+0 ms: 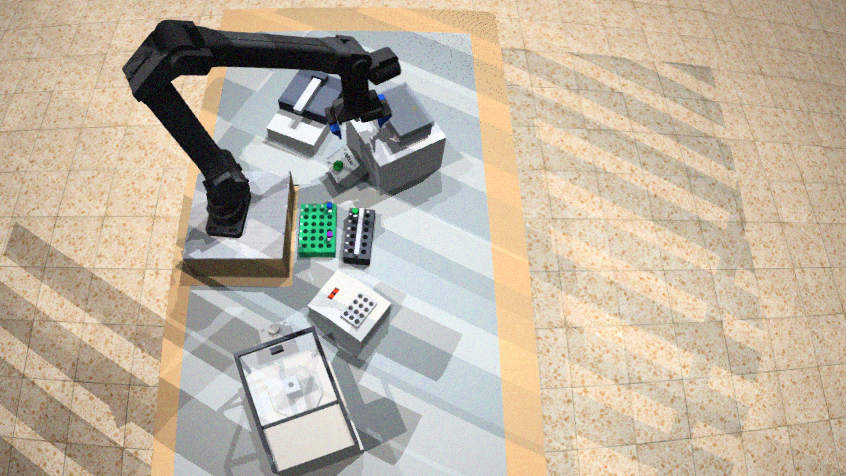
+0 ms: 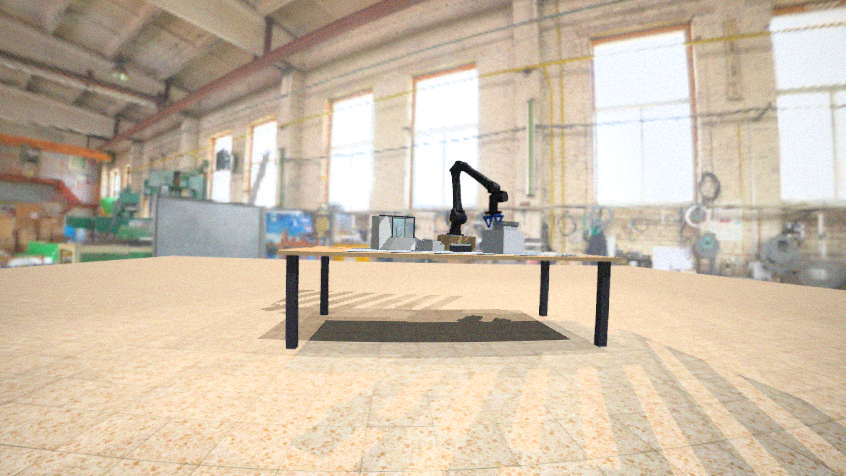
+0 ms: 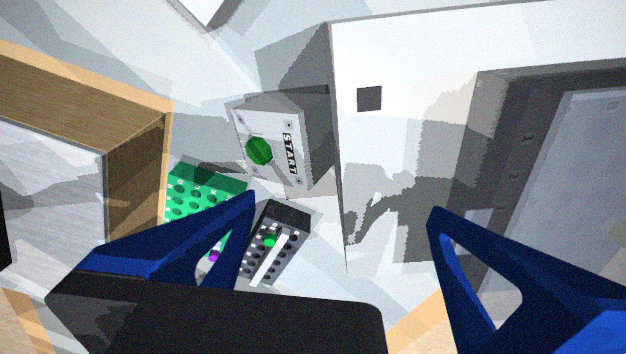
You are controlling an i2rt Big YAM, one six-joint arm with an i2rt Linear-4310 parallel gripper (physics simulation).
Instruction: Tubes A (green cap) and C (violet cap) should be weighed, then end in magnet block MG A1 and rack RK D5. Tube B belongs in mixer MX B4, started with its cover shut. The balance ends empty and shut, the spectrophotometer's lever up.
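Pixels of known places: gripper, fingertip midpoint: [image 1: 360, 131] [image 3: 342, 207]; arm's base, origin of the base link: [image 1: 229, 214] [image 2: 454, 236].
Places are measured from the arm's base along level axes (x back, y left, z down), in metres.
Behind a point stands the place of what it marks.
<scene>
My gripper [image 1: 359, 125] @(x -0.281, y 0.218, z -0.058 m) [image 2: 493, 222] @(x -0.281, y 0.218, z -0.058 m) [image 3: 342, 207] @(x -0.281, y 0.218, z -0.058 m) is open and empty, above the white mixer [image 1: 411, 162] @(x -0.408, y 0.189, z 0.009 m) [image 2: 502, 241] @(x -0.476, y 0.237, z 0.030 m) [image 3: 370, 55] @(x -0.256, y 0.286, z -0.036 m) and its START box [image 1: 349, 171] @(x -0.261, y 0.160, z 0.029 m) [image 3: 272, 117] @(x -0.229, y 0.212, z 0.027 m). The mixer's grey cover [image 1: 408, 112] @(x -0.389, y 0.262, z -0.091 m) [image 3: 570, 160] @(x -0.319, y 0.293, z -0.091 m) lies shut; a yellowish patch [image 3: 619, 231] shows through it. Tube A's green cap [image 1: 354, 211] @(x -0.285, y 0.060, z 0.043 m) [image 3: 269, 240] @(x -0.285, y 0.065, z 0.043 m) stands in an end hole of the dark magnet block [image 1: 357, 259] @(x -0.305, y -0.051, z 0.070 m) [image 3: 290, 215] @(x -0.302, y 0.080, z 0.082 m). Tube C's violet cap [image 1: 329, 235] @(x -0.235, y -0.008, z 0.045 m) [image 3: 213, 256] @(x -0.234, y 0.001, z 0.045 m) stands in the green rack [image 1: 316, 254] @(x -0.206, y -0.042, z 0.083 m) [image 3: 200, 172] @(x -0.179, y 0.083, z 0.090 m). The balance [image 1: 310, 438] @(x -0.269, y -0.491, z -0.105 m) shows a pan [image 1: 290, 384] without a tube; its door state is unclear.
A blue-capped tube [image 1: 329, 206] @(x -0.224, y 0.068, z 0.045 m) stands in the rack's far corner. A dark-topped device with a white strip [image 1: 307, 94] @(x -0.124, y 0.366, z 0.001 m) stands left of the mixer; its lever position is unclear. A white block with holes and a red display [image 1: 333, 293] @(x -0.262, y -0.147, z 0.051 m) stands between the magnet block and the balance.
</scene>
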